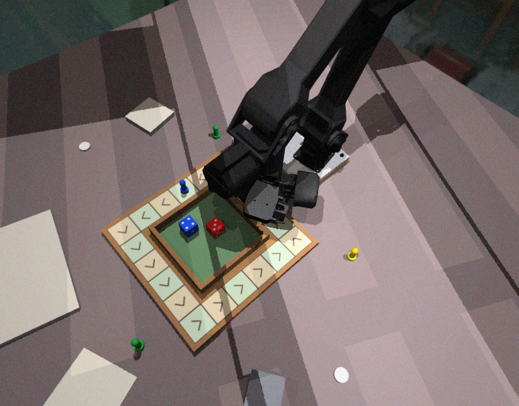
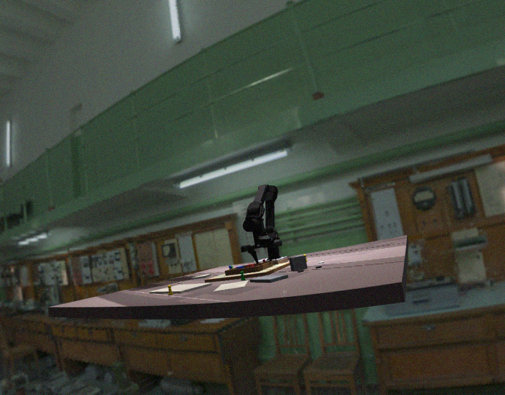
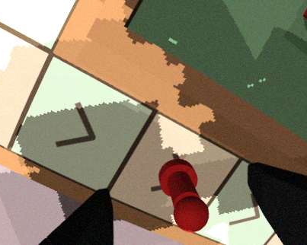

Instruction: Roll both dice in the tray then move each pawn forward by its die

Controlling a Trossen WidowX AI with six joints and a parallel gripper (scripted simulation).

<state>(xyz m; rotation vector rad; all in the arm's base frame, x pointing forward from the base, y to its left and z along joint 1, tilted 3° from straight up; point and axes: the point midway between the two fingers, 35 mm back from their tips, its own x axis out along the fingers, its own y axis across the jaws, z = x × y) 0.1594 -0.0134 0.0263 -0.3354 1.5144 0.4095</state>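
Now: gripper tip right at the red pawn. From my gripper tip the other things lie so: green tray (10 cm ahead, 4 cm to the right, 2 cm below); then blue pawn (15 cm to the right, 6 cm ahead); then grey block (25 cm ahead, 19 cm to the left).
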